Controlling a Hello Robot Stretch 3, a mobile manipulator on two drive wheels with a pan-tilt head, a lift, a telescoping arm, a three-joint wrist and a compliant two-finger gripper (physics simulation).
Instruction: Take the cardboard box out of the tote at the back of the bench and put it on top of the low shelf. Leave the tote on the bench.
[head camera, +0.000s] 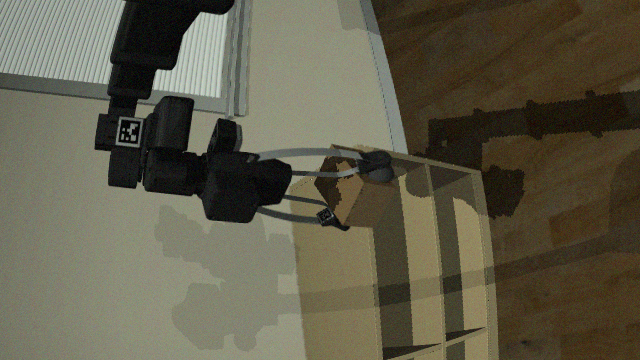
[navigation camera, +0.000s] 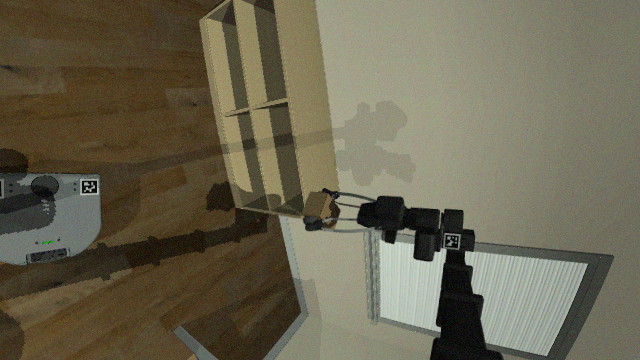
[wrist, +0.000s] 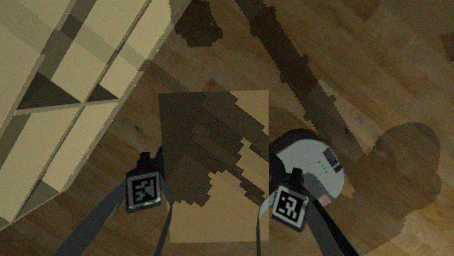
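Seen in the pictures: gripper, fingertip midpoint: (head camera: 376, 193) (navigation camera: 310, 208) (wrist: 221, 164); robot's base, link origin: (navigation camera: 45, 185).
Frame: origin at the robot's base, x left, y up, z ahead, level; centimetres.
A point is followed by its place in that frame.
The cardboard box (head camera: 367, 200) {x -44.4, y 97.8, z -1.1 cm} (navigation camera: 317, 205) {x -44.6, y 97.9, z -0.9 cm} (wrist: 215, 165) {x -48.9, y 99.4, z -3.2 cm} is a plain brown box. My gripper (head camera: 354, 192) {x -47.4, y 94.1, z -2.2 cm} (navigation camera: 321, 208) {x -47.4, y 94.1, z -2.2 cm} (wrist: 221, 164) {x -47.4, y 94.1, z -2.2 cm} is shut on it, with one fingertip at each side. The low shelf (head camera: 335, 280) {x -101.3, y 61.1, z 19.9 cm} (navigation camera: 310, 75) {x -93.8, y 61.0, z 58.6 cm} (wrist: 17, 65) {x -84.7, y 61.0, z 30.5 cm} is pale wood with open compartments and stands against the wall. In the head and navigation views the box overlaps one end of the shelf's top. In the wrist view it shows to the right of the shelf, against the floor. I cannot tell its height above the top or whether they touch. The tote and bench do not show.
A white ribbed panel (head camera: 60, 45) {x -148.1, y 156.0, z -49.4 cm} (navigation camera: 500, 295) {x -152.6, y 163.5, z -63.8 cm} in a grey frame is on the wall behind my arm (head camera: 145, 40) {x -27.4, y 128.1, z -8.6 cm} (navigation camera: 457, 310) {x -27.4, y 127.2, z -8.6 cm}. My base (navigation camera: 75, 220) {x -8.3, y 16.0, z -12.4 cm} (wrist: 315, 170) {x -0.5, y 16.0, z -15.2 cm} stands on the wooden floor (head camera: 560, 310) {x -51.0, y 0.1, z 31.4 cm} (navigation camera: 125, 75) {x -26.3, y 0.0, z 51.5 cm}, apart from the shelf's open front.
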